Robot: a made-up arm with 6 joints. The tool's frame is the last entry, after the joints. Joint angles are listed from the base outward.
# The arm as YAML. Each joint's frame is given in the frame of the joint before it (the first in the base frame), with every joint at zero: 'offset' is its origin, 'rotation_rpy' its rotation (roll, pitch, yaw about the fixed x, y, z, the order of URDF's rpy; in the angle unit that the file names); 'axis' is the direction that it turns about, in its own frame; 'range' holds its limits. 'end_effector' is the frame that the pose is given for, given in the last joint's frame.
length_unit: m
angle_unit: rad
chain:
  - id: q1
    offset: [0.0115, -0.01, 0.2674]
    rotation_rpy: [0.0, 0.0, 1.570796]
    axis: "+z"
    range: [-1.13, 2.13]
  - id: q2
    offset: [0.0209, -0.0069, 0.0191]
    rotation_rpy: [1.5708, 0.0, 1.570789]
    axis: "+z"
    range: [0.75, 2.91]
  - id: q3
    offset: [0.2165, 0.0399, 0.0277]
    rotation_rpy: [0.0, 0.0, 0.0]
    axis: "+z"
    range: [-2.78, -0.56]
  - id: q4
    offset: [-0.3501, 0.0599, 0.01]
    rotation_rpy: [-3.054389, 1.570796, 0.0]
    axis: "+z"
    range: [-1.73, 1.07]
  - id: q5
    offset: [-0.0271, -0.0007, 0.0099]
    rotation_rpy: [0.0, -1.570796, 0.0]
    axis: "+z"
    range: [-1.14, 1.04]
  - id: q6
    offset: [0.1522, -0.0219, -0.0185]
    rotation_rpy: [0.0, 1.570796, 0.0]
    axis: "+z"
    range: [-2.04, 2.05]
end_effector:
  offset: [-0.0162, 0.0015, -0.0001]
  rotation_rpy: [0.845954, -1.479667, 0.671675]
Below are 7 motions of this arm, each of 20 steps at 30 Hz.
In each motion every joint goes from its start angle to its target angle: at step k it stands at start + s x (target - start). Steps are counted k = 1, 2, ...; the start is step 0. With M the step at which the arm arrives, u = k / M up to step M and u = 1 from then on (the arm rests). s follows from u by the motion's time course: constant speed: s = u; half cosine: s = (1 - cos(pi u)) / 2; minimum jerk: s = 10 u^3 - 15 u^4 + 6 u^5.
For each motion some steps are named. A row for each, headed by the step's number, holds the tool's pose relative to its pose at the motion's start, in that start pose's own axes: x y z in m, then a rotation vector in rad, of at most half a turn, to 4 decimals.
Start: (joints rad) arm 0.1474 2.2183 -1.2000 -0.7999 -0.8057 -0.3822
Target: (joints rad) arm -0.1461 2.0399 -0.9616 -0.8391 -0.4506 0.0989
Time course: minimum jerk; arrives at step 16
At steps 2, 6, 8, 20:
2: -0.0010 -0.0008 -0.0025 0.0083 0.0095 0.0012
6: -0.0196 -0.0121 -0.0414 0.1460 0.1634 0.0117
8: -0.0390 -0.0201 -0.0738 0.2699 0.2965 0.0083
20: -0.0917 -0.0309 -0.1394 0.5560 0.5888 -0.0407

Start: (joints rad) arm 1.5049 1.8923 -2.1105 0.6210 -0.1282 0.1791
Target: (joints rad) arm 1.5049 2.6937 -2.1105 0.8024 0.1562 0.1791
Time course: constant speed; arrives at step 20
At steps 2, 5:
2: 0.0162 -0.0375 -0.0447 0.0104 0.0871 -0.0596
5: 0.0309 -0.0956 -0.1127 0.0284 0.2160 -0.1502

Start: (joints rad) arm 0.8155 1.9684 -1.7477 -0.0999 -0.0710 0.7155
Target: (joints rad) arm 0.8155 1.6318 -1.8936 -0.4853 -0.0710 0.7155
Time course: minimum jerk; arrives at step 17
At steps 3, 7, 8, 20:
3: -0.0045 0.0064 0.0091 -0.0156 -0.0174 0.0105
7: -0.0422 0.0503 0.0718 -0.1267 -0.1465 0.0774
8: -0.0583 0.0654 0.0934 -0.1665 -0.1951 0.0980
20: -0.1601 0.1350 0.1945 -0.3674 -0.4617 0.1740

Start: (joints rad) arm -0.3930 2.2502 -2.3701 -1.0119 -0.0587 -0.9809
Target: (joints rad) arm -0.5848 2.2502 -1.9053 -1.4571 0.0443 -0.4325
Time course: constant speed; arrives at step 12
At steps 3, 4, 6, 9, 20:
3: -0.0068 0.0745 -0.0014 0.0131 0.0021 0.1504
4: -0.0112 0.0989 -0.0024 0.0181 0.0050 0.1999
6: -0.0233 0.1468 -0.0051 0.0287 0.0138 0.2978
9: -0.0489 0.2155 -0.0101 0.0461 0.0339 0.4409
20: -0.0827 0.2793 -0.0159 0.0647 0.0607 0.5789

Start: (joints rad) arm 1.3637 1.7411 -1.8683 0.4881 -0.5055 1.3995
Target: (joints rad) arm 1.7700 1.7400 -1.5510 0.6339 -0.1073 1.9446
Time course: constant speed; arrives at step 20
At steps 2, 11, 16, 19, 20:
2: -0.0051 -0.0251 -0.0160 0.0869 0.0298 -0.0783
11: -0.0531 -0.1324 -0.0965 0.4557 0.1217 -0.4512
16: -0.0979 -0.1850 -0.1438 0.6390 0.1394 -0.6727
19: -0.1308 -0.2131 -0.1716 0.7391 0.1372 -0.8101
20: -0.1427 -0.2219 -0.1807 0.7706 0.1342 -0.8566

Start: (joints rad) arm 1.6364 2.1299 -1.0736 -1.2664 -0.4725 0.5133
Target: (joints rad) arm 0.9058 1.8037 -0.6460 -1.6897 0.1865 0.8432
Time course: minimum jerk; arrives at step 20
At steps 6, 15, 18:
6: -0.0188 -0.0387 -0.0513 0.0754 0.1545 -0.0899
15: -0.1732 -0.1185 -0.2758 0.4424 0.8163 -0.5009
18: -0.1985 -0.1171 -0.3004 0.4890 0.8985 -0.5541

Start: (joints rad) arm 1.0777 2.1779 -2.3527 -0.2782 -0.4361 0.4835
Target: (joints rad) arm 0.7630 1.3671 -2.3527 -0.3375 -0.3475 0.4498
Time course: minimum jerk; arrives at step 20
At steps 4, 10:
4: 0.0016 -0.0053 0.0330 -0.0189 -0.0431 -0.0079
10: -0.0370 -0.0165 0.2774 -0.1817 -0.3675 -0.0619

